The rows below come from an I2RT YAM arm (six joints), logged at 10 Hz.
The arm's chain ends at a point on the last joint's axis. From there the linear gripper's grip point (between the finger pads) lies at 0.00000 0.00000 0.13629 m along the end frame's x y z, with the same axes.
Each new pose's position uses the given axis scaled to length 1; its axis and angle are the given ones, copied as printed.
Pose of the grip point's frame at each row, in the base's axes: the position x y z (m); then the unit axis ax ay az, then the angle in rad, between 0 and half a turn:
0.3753 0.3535 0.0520 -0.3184 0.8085 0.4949 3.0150
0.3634 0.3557 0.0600 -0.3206 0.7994 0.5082 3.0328
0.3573 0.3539 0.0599 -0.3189 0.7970 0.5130 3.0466
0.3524 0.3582 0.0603 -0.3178 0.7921 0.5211 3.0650
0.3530 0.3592 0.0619 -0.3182 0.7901 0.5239 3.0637
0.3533 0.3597 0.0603 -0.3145 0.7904 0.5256 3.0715
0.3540 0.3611 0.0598 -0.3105 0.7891 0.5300 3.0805
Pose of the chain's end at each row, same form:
0.4042 0.2394 0.1207 -0.3184 0.8085 0.4949 3.0150
0.3958 0.2406 0.1253 -0.3206 0.7994 0.5082 3.0328
0.3915 0.2386 0.1240 -0.3189 0.7970 0.5130 3.0466
0.3892 0.2425 0.1223 -0.3178 0.7921 0.5211 3.0650
0.3900 0.2432 0.1231 -0.3182 0.7901 0.5239 3.0637
0.3908 0.2436 0.1210 -0.3145 0.7904 0.5256 3.0715
0.3922 0.2446 0.1193 -0.3105 0.7891 0.5300 3.0805

